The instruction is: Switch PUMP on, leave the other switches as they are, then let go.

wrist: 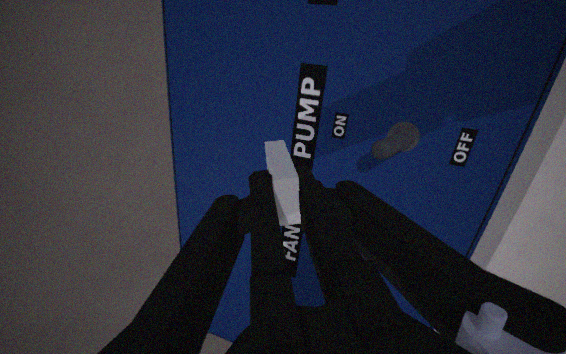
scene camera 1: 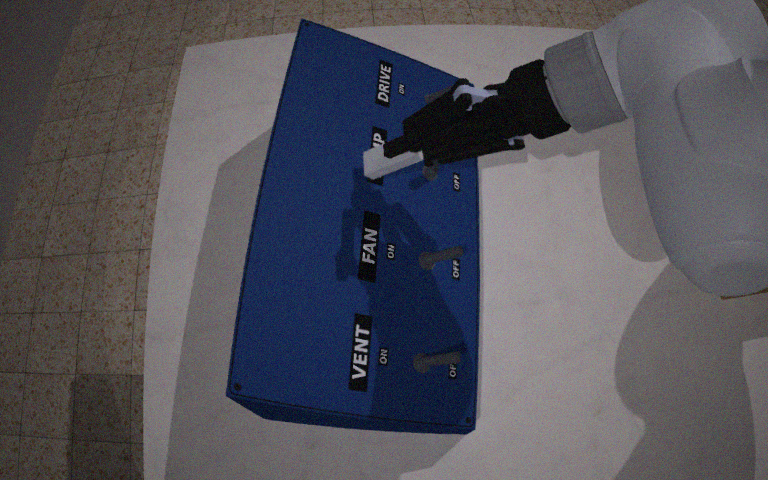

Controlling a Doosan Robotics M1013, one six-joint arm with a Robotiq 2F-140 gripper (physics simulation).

My gripper shows in the wrist view (275, 158) and in scene camera 1 (367, 165).
